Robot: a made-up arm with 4 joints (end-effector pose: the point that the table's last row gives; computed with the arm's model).
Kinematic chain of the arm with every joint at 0, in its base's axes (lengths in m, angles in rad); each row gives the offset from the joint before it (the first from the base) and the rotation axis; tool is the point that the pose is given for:
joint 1: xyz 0 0 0.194 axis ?
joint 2: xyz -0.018 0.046 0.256 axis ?
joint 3: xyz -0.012 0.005 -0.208 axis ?
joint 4: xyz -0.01 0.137 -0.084 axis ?
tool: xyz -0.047 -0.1 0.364
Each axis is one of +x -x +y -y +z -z.
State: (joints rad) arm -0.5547 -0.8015 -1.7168 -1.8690
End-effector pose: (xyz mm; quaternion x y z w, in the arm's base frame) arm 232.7 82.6 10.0 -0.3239 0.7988 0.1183 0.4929
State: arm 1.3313 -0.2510 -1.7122 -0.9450
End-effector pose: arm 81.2 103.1 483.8 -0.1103 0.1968 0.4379 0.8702
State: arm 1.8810 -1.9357 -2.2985 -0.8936
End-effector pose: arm 149.1 172.6 200.8 0.2031 0.6958 0.6081 0.3238
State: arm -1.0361 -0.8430 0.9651 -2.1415
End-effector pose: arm -63.5 228.6 459.3 -0.3178 -0.1367 0.6944 0.6310
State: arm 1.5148 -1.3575 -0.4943 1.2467
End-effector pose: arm 217.6 -210.1 438.0 -0.0006 0.6521 -0.6700 0.3549
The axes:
joint 1: +x
joint 2: +z
joint 3: +x
joint 4: -z

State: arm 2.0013 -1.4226 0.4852 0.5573
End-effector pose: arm -91.8 -364.4 192.9 0.5661 0.6288 -0.5228 0.1039
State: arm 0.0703 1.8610 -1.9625 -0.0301
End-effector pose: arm -238.9 -82.1 96.2 -0.4948 -0.6744 0.4274 0.3430
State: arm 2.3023 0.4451 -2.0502 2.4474
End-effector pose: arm -123.7 120.1 505.7 0.2124 0.0536 -0.9526 0.2110
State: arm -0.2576 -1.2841 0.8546 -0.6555
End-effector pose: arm -197.0 56.4 441.6 0.1212 -0.3751 -0.2351 0.8884
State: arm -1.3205 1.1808 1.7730 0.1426
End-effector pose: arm 207.9 0.7 334.9 0.1462 0.5684 -0.0443 0.8084
